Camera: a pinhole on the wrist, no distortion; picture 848 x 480 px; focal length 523.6 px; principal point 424.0 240.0 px. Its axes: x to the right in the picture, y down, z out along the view. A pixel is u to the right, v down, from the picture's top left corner.
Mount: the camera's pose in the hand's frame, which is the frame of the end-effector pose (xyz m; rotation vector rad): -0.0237 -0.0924 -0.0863 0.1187 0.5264 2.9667
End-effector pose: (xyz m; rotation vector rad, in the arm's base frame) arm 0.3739 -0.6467 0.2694 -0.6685 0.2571 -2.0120
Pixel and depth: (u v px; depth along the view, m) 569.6 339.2 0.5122
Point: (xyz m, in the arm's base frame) 0.6699 -0.5061 0.5812
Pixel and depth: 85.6 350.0 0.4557
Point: 0.4052 -0.8373 0.7011
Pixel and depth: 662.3 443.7 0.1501
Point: 0.3851 -0.5244 0.3431
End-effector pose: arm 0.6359 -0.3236 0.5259 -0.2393 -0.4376 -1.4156
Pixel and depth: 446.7 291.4 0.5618
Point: 0.6148 -0.1271 0.9443
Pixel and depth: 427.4 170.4 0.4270
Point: 0.6968 -0.2059 0.8093
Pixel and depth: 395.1 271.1 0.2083
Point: 0.5849 -0.2885 0.6263
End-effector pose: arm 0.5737 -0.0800 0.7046 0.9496 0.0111 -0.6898
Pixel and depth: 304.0 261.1 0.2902
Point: 0.5680 -0.2623 0.7841
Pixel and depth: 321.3 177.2 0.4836
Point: 0.6363 -0.3593 0.9543
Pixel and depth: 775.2 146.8 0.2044
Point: 0.4550 -0.0711 0.8267
